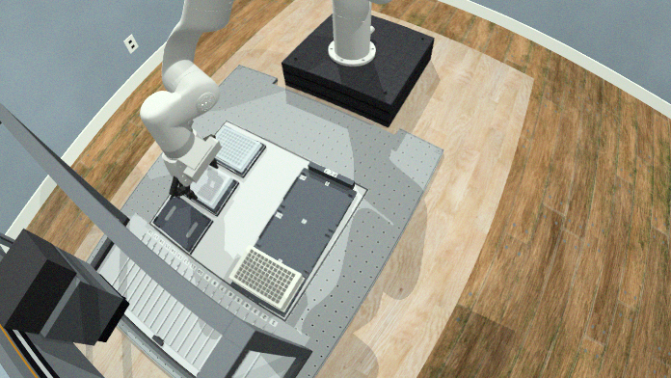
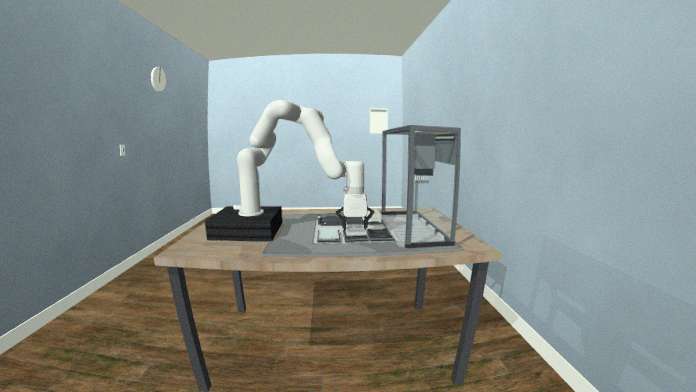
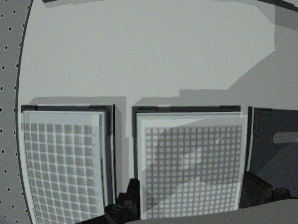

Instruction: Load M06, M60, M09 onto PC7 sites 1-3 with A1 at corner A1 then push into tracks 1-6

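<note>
Right now the plate nest S2 is 4 cm below my hand. From my hand the other things lie so: carrier PC7 (26 cm to the left, 3 cm below); then plate nest S1 (12 cm behind, 4 cm below); then plate nest S3 (11 cm ahead, 4 cm below).
</note>
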